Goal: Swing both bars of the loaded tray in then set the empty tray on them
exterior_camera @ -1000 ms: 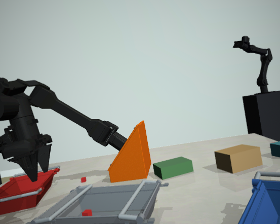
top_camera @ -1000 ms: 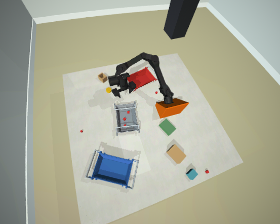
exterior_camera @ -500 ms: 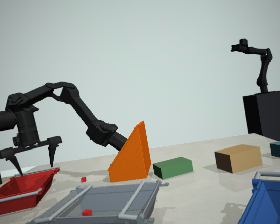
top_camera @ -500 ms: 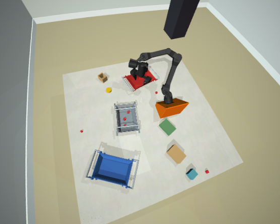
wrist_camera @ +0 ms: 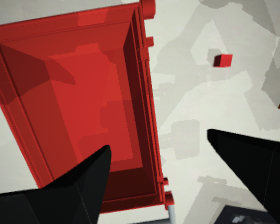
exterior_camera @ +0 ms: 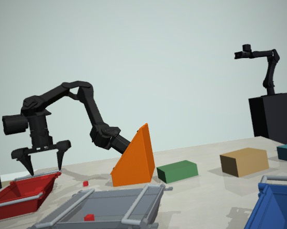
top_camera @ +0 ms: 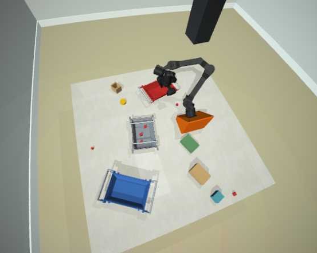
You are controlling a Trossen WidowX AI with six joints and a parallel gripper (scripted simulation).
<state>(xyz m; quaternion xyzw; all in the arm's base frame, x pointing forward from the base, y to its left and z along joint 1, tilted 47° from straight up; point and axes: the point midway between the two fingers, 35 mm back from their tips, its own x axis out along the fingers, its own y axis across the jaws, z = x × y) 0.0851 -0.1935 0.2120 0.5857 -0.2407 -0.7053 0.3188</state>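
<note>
The red tray lies 10 mm ahead of my gripper tip, 80 mm to the right of it and 50 mm below it. From my gripper tip the other things lie so: green block 10 mm behind, 460 mm to the left, 70 mm below; then brown box 350 mm ahead, 220 mm to the right, 80 mm below; then yellow disc 340 mm ahead, 80 mm to the right, 80 mm below.
</note>
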